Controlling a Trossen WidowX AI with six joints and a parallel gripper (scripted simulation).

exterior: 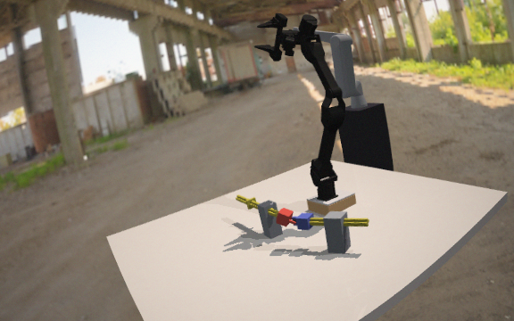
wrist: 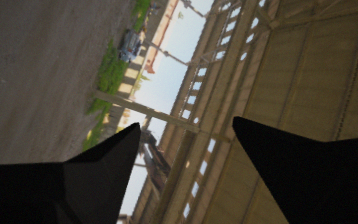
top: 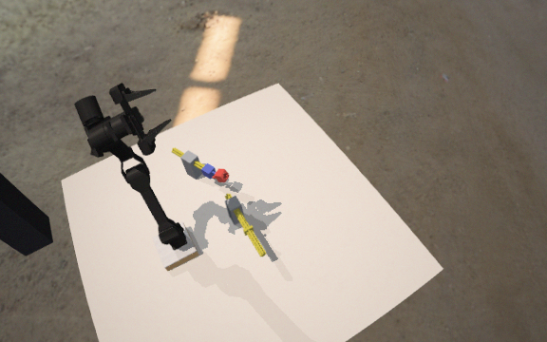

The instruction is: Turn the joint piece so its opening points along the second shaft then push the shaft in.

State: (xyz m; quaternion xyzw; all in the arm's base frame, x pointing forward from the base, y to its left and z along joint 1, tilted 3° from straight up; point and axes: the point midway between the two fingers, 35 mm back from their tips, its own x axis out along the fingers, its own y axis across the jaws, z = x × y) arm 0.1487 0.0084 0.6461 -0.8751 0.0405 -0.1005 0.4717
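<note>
Now: gripper tip 130 mm short of the red square joint piece, 160 mm to the right of it and 600 mm above it.
</note>
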